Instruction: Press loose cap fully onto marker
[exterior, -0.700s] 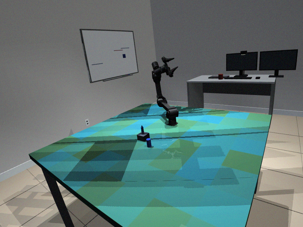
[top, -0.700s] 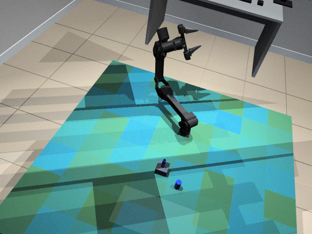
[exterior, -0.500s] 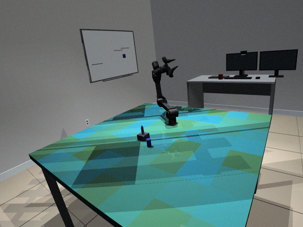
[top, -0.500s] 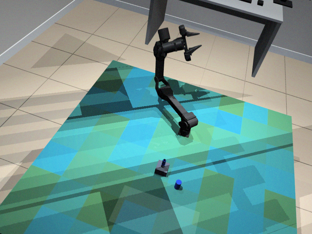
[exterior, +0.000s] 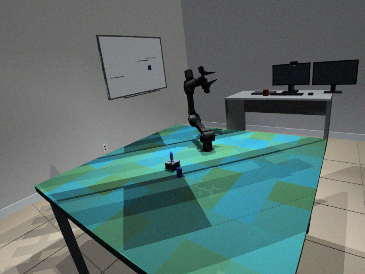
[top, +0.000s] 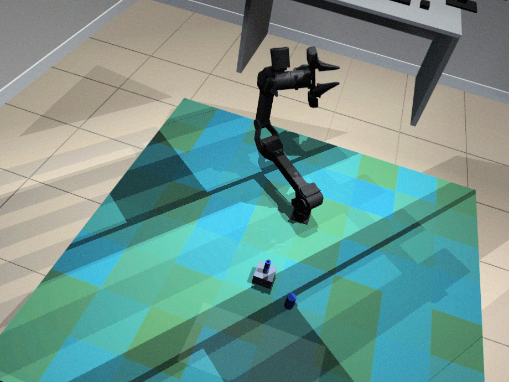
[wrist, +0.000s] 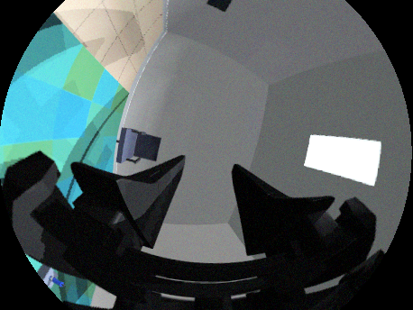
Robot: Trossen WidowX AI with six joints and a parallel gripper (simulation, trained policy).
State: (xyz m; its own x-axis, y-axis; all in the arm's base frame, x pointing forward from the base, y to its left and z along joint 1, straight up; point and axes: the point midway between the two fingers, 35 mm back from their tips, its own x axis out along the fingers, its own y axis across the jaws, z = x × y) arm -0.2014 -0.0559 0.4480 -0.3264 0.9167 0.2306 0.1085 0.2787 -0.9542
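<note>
The blue cap lies 58 cm ahead of my gripper tip, 43 cm below it and 7 cm to the left of it. From my gripper tip the other things lie so: grey holder block: 52 cm ahead, 44 cm below, 2 cm to the right.
</note>
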